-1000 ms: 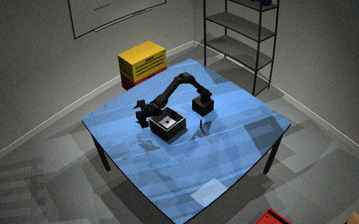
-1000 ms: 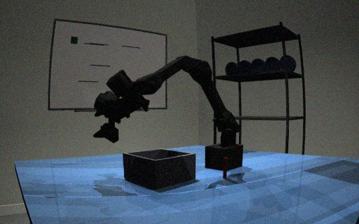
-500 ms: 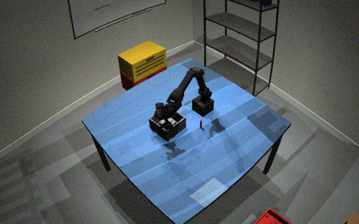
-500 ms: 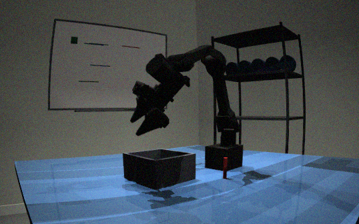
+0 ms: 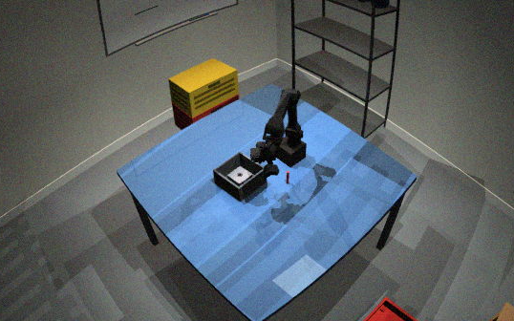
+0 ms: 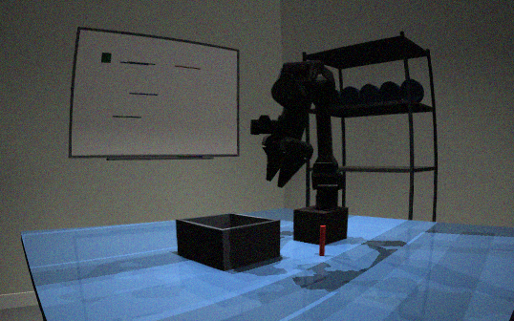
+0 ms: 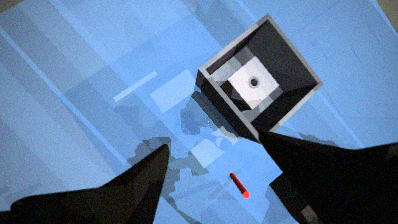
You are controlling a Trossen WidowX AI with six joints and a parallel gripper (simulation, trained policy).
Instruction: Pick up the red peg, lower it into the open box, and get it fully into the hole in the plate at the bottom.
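The red peg is 17 cm behind my gripper tip, 2 cm to the right of it and 16 cm below it. The rest, counted from my gripper tip: plate 3 cm ahead, 16 cm to the right, 15 cm below; dark box 3 cm ahead, 16 cm to the right, 17 cm below.
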